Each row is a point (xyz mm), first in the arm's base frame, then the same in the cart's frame.
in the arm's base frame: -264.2 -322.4 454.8
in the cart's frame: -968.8 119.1 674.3
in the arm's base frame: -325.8 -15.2 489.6
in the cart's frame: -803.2 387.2 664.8
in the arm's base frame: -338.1 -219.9 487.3
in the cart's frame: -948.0 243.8 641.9
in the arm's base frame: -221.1 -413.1 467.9
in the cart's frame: -1021.3 40.8 711.1
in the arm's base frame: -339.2 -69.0 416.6
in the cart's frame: -802.3 316.6 606.4
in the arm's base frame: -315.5 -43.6 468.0
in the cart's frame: -805.7 350.8 658.0
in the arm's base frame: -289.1 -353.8 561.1
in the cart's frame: -1064.0 163.1 717.9
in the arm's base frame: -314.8 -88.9 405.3
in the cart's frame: -799.2 285.2 617.6
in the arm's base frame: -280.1 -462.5 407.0
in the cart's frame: -1043.4 0.4 624.5
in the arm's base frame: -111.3 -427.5 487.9
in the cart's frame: -997.9 -9.3 809.1
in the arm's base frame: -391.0 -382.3 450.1
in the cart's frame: -1059.5 131.3 568.0
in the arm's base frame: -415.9 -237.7 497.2
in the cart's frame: -998.2 271.6 585.5
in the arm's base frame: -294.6 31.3 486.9
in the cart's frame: -756.7 405.2 690.4
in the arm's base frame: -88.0 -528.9 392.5
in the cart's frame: -1001.3 -142.8 763.3
